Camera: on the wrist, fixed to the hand. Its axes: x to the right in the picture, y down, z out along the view.
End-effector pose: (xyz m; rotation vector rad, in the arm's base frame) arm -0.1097 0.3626 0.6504 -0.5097 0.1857 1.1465
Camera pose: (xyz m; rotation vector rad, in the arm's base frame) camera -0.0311 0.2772 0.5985 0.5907 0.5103 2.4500
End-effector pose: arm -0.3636 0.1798 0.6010 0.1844 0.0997 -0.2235
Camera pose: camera -0.4068 0.1225 0.4960 0.7395 -0.5725 1.1773
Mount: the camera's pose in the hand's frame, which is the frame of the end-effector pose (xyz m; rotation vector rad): -0.0174 -0.0827 -0.0950 0.5999 -0.4641 1.4599
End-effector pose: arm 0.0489 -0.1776 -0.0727 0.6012 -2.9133 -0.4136
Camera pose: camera 0.1131 -0.2662 -0.0078 1.4736 2.4565 -0.4941
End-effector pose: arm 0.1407 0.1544 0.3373 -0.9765 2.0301 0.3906
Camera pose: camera 0.1573 0.0549 0.4147 0.9982 1.8732 0.5926
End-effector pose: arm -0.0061 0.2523 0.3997 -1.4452 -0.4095 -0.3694
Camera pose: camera -0.0566 0.1500 0.4559 -0.8970 0.2336 1.1801
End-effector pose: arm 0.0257 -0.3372 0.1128 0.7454 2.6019 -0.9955
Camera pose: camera -0.0101 -0.3316 0.2347 1.7990 0.8096 -1.1031
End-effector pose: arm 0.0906 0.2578 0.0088 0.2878 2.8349 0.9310
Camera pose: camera 0.0777 0.1344 0.0364 2.3681 2.0122 -0.0447
